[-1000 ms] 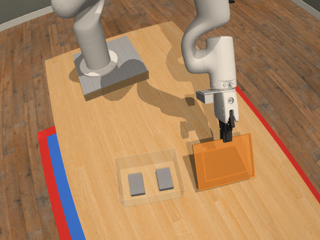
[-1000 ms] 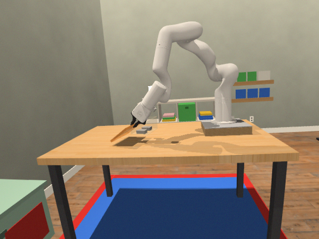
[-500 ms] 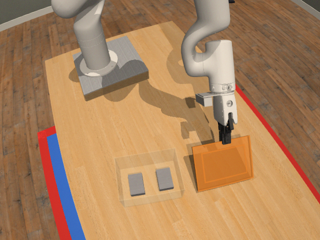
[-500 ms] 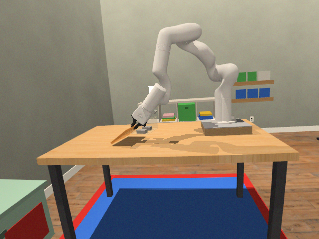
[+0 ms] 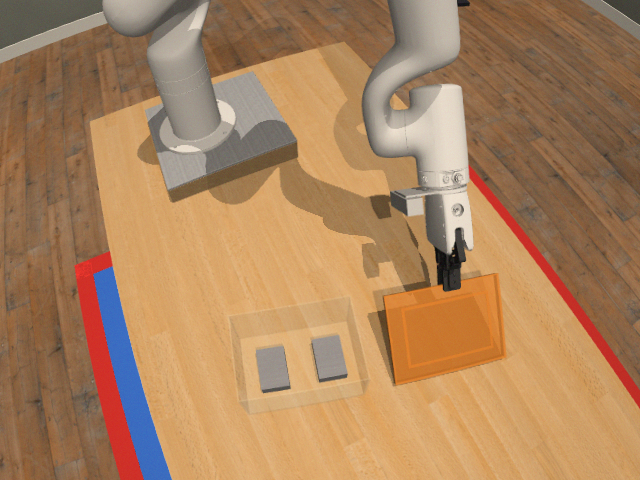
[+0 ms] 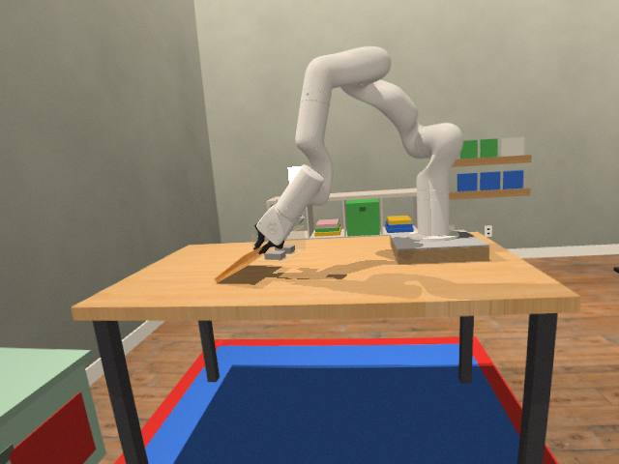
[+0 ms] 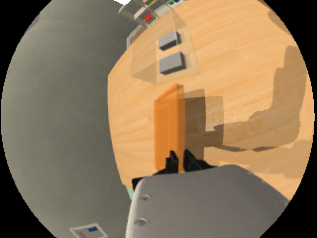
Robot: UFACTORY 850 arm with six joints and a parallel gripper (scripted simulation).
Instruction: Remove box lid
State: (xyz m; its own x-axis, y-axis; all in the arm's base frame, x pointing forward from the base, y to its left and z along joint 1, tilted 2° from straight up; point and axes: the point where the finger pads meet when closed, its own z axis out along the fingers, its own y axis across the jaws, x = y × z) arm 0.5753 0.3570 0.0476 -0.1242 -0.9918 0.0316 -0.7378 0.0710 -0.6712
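Now: the orange lid 70 mm ahead of my hand, 50 mm below it and 20 mm to the right of it. Also, from my hand: clear box: 280 mm to the right, 50 mm below, 40 mm ahead.
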